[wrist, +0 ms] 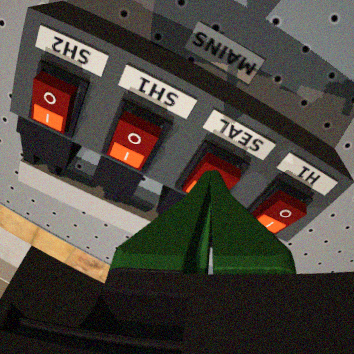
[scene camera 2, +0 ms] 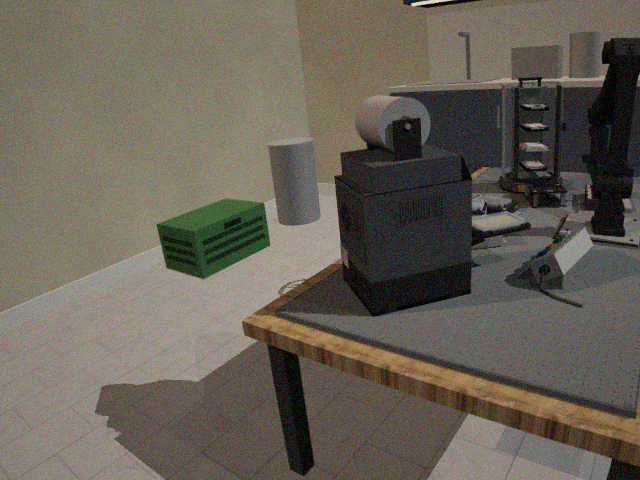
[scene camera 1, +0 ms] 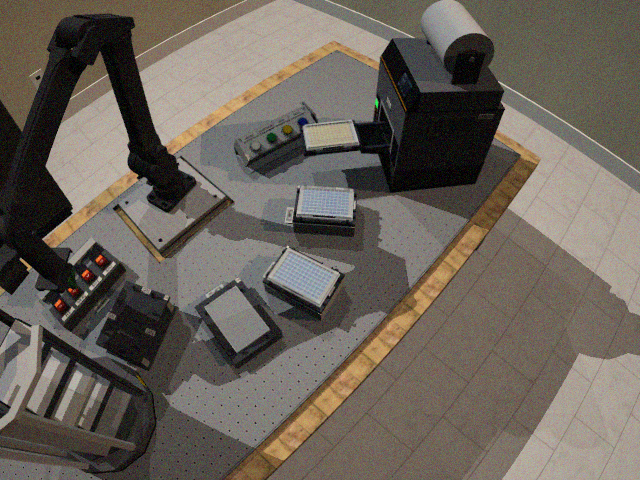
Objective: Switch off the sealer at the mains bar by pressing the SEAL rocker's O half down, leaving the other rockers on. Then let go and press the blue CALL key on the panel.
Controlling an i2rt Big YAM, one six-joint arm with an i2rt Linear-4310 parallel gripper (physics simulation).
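Seen in the pictures: gripper, fingertip midpoint: (wrist: 211,179) (scene camera 1: 74,288); arm's base at its link origin: (scene camera 2: 607,228) (scene camera 1: 172,191).
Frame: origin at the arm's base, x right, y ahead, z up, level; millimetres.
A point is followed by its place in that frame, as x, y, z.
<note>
The mains bar (scene camera 1: 114,268) {259, 41, 21} (wrist: 100,95) {290, 11, 22} carries four rockers. The SEAL rocker (wrist: 220,169) {365, 6, 35} is third from the left in the wrist view; part of its orange I half shows, and its O mark does not show. My gripper (scene camera 1: 72,284) {360, 6, 47} (wrist: 211,179) {360, 6, 47} is shut and empty, its green tips over the SEAL rocker's middle; contact is unclear. The H1 rocker (wrist: 285,211) {415, -3, 34}, SH1 rocker (wrist: 134,137) {316, 3, 34} and SH2 rocker (wrist: 52,100) {268, 4, 34} show lit orange I halves and raised red O halves. The blue CALL key (scene camera 1: 302,121) {-345, 191, 52} (scene camera 2: 542,252) {-356, 191, 53} is at one end of the panel (scene camera 1: 276,153) {-258, 159, -15} (scene camera 2: 577,250) {-290, 106, 38}.
A dark N6-marked block (scene camera 1: 135,322) {330, 195, 42} stands beside the bar. A rack (scene camera 1: 35,356) {467, 330, 404} (scene camera 2: 558,129) {477, 139, 228} stands near it. Plates on holders (scene camera 1: 325,204) {-135, 389, 51} (scene camera 1: 303,276) {46, 444, 49} and a grey-topped block (scene camera 1: 237,317) {188, 370, 20} stand mid-table. The sealer (scene camera 1: 439,134) {-358, 557, 185} (scene camera 2: 413,227) {-556, 456, 171} holds a plate (scene camera 1: 330,135) {-283, 314, 111} out by the panel.
</note>
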